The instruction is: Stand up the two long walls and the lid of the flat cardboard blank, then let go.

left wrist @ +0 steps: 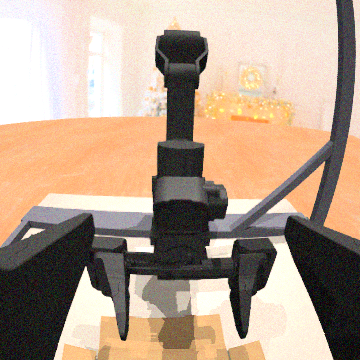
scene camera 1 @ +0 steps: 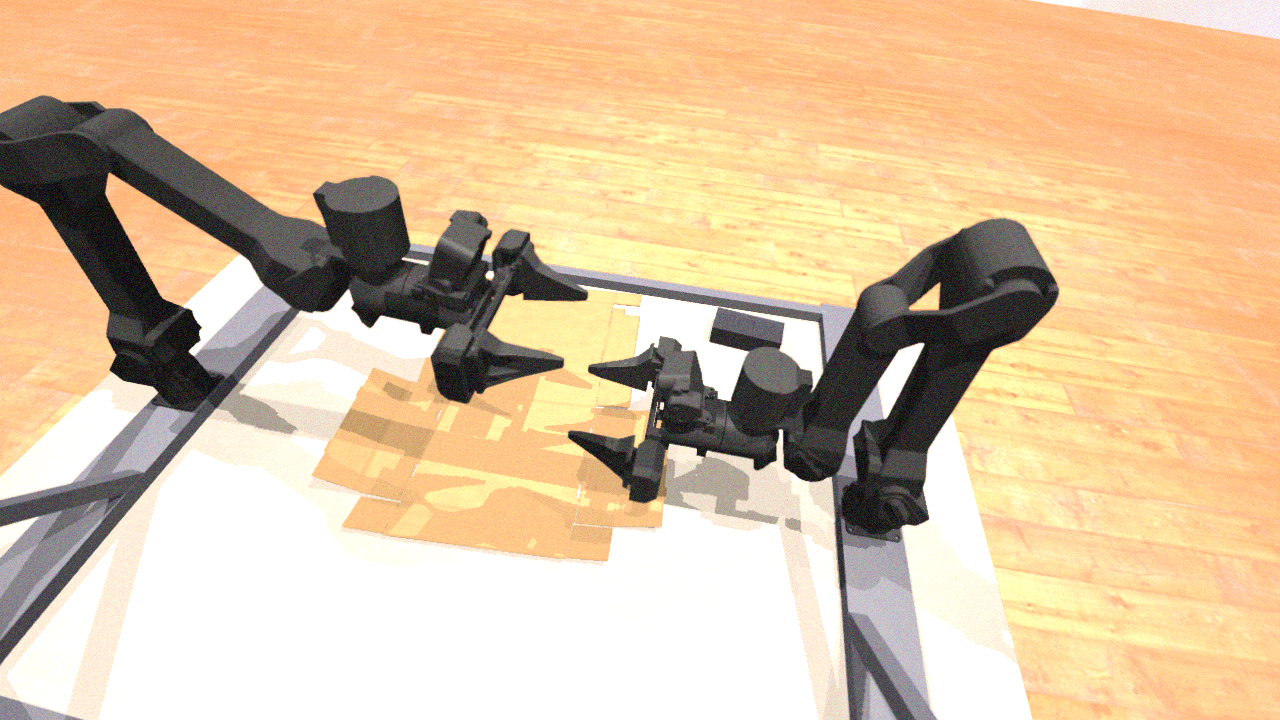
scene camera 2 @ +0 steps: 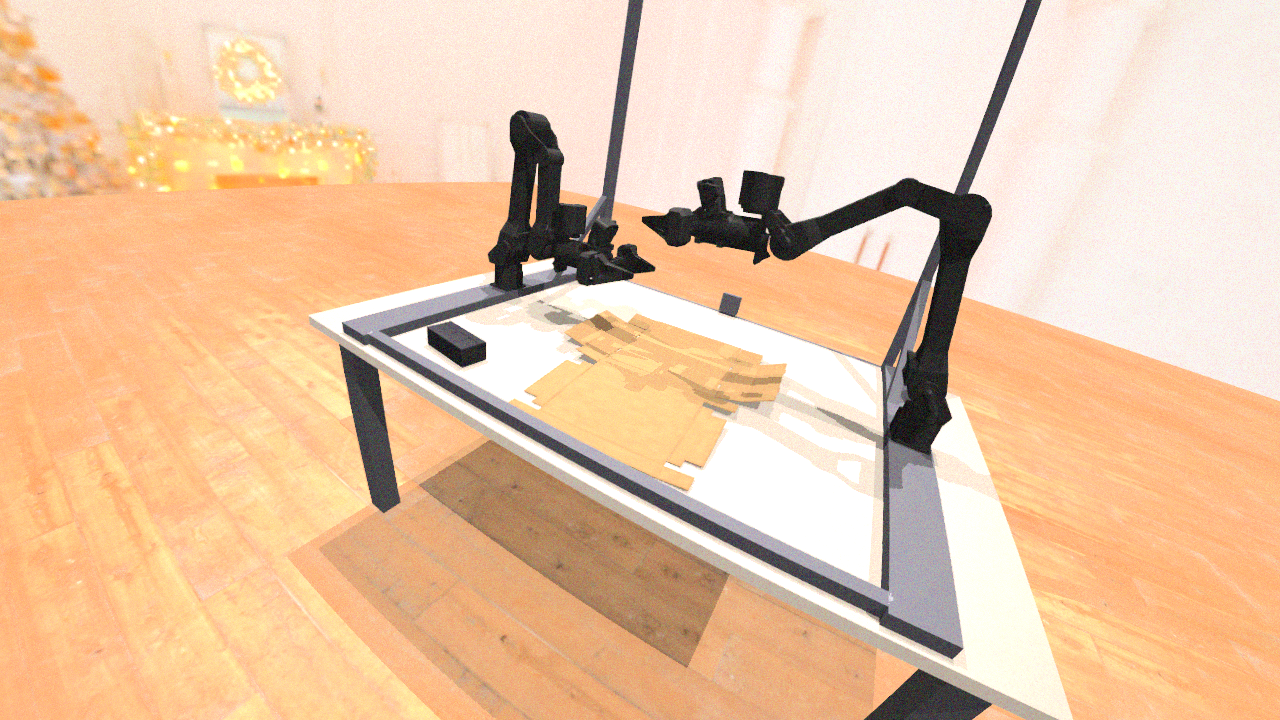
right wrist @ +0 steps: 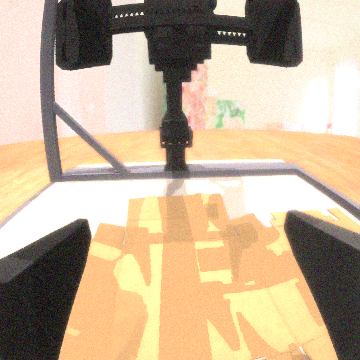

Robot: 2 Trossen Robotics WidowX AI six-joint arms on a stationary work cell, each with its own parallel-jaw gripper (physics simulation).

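Pixels of known places: left gripper, between the fingertips: (left wrist: 193,226) (scene camera 1: 576,327) (scene camera 2: 653,218); right gripper, between the fingertips: (left wrist: 183,340) (scene camera 1: 578,399) (scene camera 2: 644,272) (right wrist: 189,225); left arm's base, origin of its link: (scene camera 1: 189,389) (scene camera 2: 909,439) (right wrist: 175,167); right arm's base, origin of its link: (scene camera 1: 870,513) (scene camera 2: 507,285).
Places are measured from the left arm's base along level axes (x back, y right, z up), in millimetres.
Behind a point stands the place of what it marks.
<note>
The cardboard blank (scene camera 1: 501,528) {x -479, y 98, z -13 mm} (scene camera 2: 626,407) {x -429, y -234, z -12 mm} (left wrist: 140,350) {x -606, y -47, z -13 mm} (right wrist: 180,300) {x -463, y 4, z -18 mm} lies flat on the white table, with its walls, flaps and lid panel down. A large panel (scene camera 1: 537,317) {x -415, y -259, z -14 mm} (scene camera 2: 617,425) {x -417, y -279, z -15 mm} is at the back in scene camera 1, partly hidden by the left gripper. My left gripper (scene camera 1: 573,328) {x -552, y 0, z 239 mm} (scene camera 2: 656,222) {x -552, y 0, z 239 mm} is open and empty, high above the blank. My right gripper (scene camera 1: 580,401) {x -552, y 1, z 131 mm} (scene camera 2: 642,271) {x -552, y 1, z 131 mm} (left wrist: 183,340) {x -552, y 1, z 131 mm} (right wrist: 189,225) {x -552, y 1, z 131 mm} is open and empty, lower, above the blank's right part in scene camera 1. The two grippers face each other, apart.
A black block (scene camera 1: 745,329) {x -747, y -276, z 16 mm} (scene camera 2: 456,342) {x -726, y -309, z 16 mm} lies near the table's back right corner in scene camera 1. A grey frame rail (scene camera 1: 698,292) {x -667, y -365, z 1 mm} runs along the edges of the white table (scene camera 1: 447,635) {x -461, y 220, z -19 mm}. A small dark piece (scene camera 2: 730,304) {x -454, y 357, z 14 mm} stands at the far rail in scene camera 2.
</note>
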